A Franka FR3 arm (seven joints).
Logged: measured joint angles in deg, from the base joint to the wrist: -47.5 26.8 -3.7 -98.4 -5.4 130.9 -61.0; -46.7 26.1 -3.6 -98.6 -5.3 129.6 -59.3; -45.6 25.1 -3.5 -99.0 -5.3 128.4 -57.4; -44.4 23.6 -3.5 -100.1 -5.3 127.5 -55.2; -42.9 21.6 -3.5 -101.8 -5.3 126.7 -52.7; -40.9 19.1 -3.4 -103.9 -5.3 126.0 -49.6; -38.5 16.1 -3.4 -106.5 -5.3 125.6 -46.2; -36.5 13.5 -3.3 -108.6 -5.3 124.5 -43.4; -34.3 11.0 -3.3 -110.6 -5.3 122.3 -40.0; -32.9 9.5 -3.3 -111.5 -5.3 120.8 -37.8; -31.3 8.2 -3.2 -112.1 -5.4 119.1 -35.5; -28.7 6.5 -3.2 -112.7 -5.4 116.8 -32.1; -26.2 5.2 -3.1 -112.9 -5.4 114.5 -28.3; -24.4 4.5 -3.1 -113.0 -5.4 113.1 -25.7; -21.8 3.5 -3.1 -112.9 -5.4 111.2 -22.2; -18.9 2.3 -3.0 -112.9 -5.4 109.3 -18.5; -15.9 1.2 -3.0 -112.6 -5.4 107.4 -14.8; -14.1 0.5 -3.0 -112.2 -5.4 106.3 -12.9; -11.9 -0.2 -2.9 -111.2 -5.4 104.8 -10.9; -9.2 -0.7 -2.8 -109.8 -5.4 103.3 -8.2; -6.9 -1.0 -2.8 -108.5 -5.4 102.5 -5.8
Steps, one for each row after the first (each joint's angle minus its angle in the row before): 0.8 -0.7 0.1 -0.2 0.1 -1.3 1.7; 1.1 -1.0 0.1 -0.4 0.0 -1.2 1.9; 1.2 -1.5 0.0 -1.1 0.0 -0.9 2.2; 1.5 -2.0 0.0 -1.7 0.0 -0.8 2.5; 2.0 -2.5 0.1 -2.1 0.0 -0.7 3.1; 2.4 -3.0 0.0 -2.6 0.0 -0.4 3.4; 2.0 -2.6 0.1 -2.1 0.0 -1.1 2.8; 2.2 -2.5 0.0 -2.0 0.0 -2.2 3.4; 1.4 -1.5 0.0 -0.9 0.0 -1.5 2.2; 1.6 -1.3 0.1 -0.6 -0.1 -1.7 2.3; 2.6 -1.7 0.0 -0.6 0.0 -2.3 3.4; 2.5 -1.3 0.1 -0.2 0.0 -2.3 3.8; 1.8 -0.7 0.0 -0.1 0.0 -1.4 2.6; 2.6 -1.0 0.0 0.1 0.0 -1.9 3.5; 2.9 -1.2 0.1 0.0 0.0 -1.9 3.7; 3.0 -1.1 0.0 0.3 0.0 -1.9 3.7; 1.8 -0.7 0.0 0.4 0.0 -1.1 1.9; 2.2 -0.7 0.1 1.0 0.0 -1.5 2.0; 2.7 -0.5 0.1 1.4 0.0 -1.5 2.7; 2.3 -0.3 0.0 1.3 0.0 -0.8 2.4
